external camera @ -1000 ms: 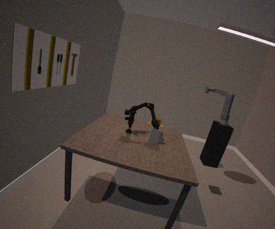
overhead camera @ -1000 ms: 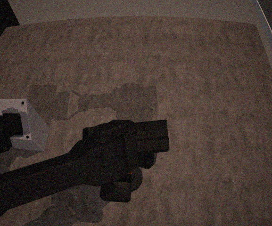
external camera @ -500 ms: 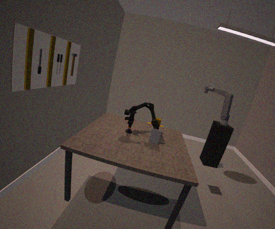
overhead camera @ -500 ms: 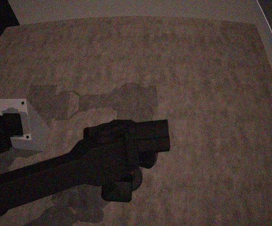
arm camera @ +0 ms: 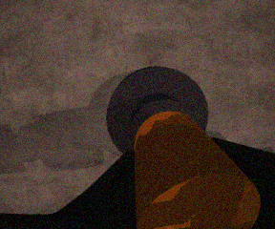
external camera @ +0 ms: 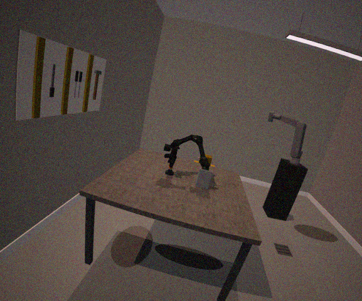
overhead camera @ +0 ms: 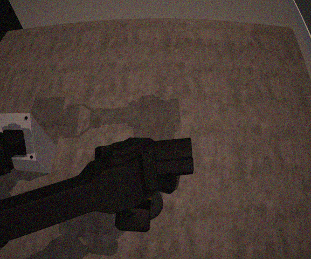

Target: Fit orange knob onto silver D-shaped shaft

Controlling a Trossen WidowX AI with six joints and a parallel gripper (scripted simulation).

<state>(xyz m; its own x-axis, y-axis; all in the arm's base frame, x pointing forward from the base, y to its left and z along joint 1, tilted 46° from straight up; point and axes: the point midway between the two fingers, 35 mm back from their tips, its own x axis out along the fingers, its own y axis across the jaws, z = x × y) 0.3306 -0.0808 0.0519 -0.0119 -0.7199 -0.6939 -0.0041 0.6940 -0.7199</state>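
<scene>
Right now the orange knob is 4 cm above my gripper tip. Round my gripper tip: D-shaft pedestal 4 cm below.
</scene>
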